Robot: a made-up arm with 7 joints.
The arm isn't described. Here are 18 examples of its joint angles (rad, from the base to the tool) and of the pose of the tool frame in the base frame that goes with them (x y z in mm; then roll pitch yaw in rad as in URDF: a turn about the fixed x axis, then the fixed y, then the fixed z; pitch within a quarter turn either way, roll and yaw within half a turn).
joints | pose
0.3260 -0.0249 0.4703 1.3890 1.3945 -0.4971 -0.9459 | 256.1 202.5 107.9 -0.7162 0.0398 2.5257
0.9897 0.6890 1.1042 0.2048 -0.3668 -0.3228 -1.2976 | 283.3 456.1 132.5 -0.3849 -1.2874 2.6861
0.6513 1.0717 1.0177 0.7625 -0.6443 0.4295 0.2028 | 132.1 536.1 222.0 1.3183 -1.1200 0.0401
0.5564 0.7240 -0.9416 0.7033 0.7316 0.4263 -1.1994 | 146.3 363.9 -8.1 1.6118 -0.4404 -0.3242
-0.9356 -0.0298 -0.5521 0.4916 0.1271 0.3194 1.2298 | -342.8 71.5 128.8 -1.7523 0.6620 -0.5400
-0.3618 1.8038 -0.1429 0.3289 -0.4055 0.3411 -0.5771 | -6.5 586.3 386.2 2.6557 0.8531 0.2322
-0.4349 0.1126 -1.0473 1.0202 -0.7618 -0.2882 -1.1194 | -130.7 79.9 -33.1 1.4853 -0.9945 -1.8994
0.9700 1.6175 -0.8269 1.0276 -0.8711 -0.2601 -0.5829 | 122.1 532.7 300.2 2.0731 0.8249 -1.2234
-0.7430 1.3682 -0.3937 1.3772 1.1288 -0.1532 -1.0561 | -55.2 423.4 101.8 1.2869 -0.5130 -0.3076
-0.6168 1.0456 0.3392 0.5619 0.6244 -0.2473 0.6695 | -77.4 483.0 53.8 0.4147 -0.6141 -0.2278
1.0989 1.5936 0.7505 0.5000 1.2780 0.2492 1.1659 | 45.5 519.6 417.0 3.0653 -0.0954 3.0801
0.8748 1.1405 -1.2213 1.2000 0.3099 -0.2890 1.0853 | 166.0 388.2 79.8 0.2185 -0.5302 -1.7363
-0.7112 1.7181 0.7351 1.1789 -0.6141 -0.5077 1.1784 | 148.9 506.0 312.1 0.0563 0.6405 -1.8774
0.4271 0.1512 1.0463 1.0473 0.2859 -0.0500 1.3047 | 242.7 278.7 69.7 -2.6477 -0.9785 2.3843
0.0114 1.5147 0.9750 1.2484 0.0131 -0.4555 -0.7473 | 115.8 491.3 426.2 -2.9734 0.0485 -1.6547
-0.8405 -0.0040 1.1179 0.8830 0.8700 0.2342 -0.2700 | -202.6 250.4 -17.6 0.5044 -0.5616 1.6046
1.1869 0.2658 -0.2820 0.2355 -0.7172 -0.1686 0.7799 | 372.1 248.3 99.6 0.7109 -0.5041 -1.4849
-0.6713 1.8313 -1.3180 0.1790 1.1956 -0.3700 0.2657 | -53.0 603.0 416.0 0.9961 0.7528 -0.5650
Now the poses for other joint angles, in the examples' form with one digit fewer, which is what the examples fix.
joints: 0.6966 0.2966 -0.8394 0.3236 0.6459 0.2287 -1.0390
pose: 214 253 -54 1.307 -0.648 -0.268
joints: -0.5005 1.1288 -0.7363 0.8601 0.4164 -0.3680 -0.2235
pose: -125 453 44 0.600 -0.180 -0.881
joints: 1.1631 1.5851 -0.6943 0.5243 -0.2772 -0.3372 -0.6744
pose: 63 600 291 2.509 -0.046 -0.823
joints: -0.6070 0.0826 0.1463 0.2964 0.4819 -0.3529 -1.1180
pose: -258 169 -58 1.393 -0.150 0.510
